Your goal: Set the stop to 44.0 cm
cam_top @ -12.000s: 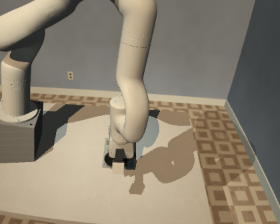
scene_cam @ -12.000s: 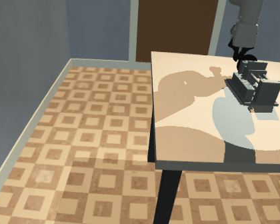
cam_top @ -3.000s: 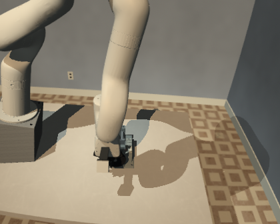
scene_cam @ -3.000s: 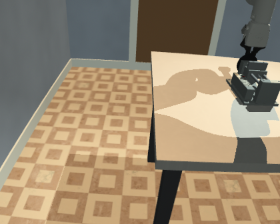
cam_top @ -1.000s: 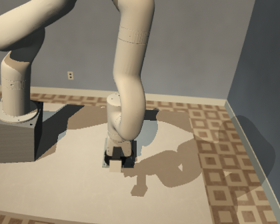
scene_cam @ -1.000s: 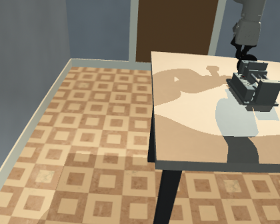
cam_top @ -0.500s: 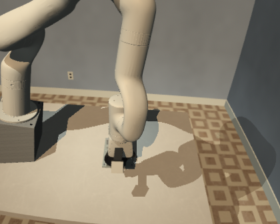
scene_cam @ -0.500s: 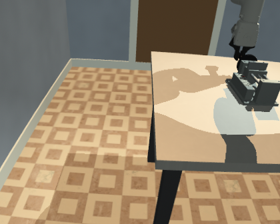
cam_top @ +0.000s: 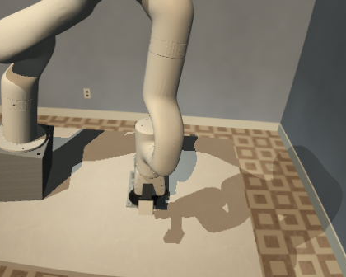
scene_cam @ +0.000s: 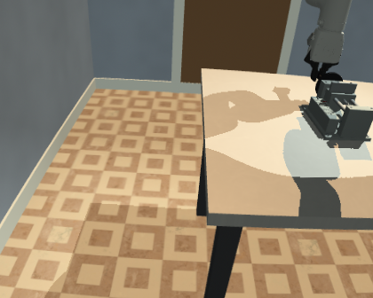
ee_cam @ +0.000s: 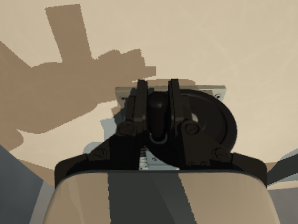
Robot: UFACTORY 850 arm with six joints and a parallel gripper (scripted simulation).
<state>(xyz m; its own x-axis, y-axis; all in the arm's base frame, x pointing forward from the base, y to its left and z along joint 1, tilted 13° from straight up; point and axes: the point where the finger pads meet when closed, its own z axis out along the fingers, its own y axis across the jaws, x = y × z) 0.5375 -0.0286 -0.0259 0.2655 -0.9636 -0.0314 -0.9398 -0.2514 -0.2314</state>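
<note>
Now: hand 1 cm to the right of the handwheel handle. The rest, counted from my hand: black handwheel: 2 cm to the left, 1 cm below, 1 cm behind.
</note>
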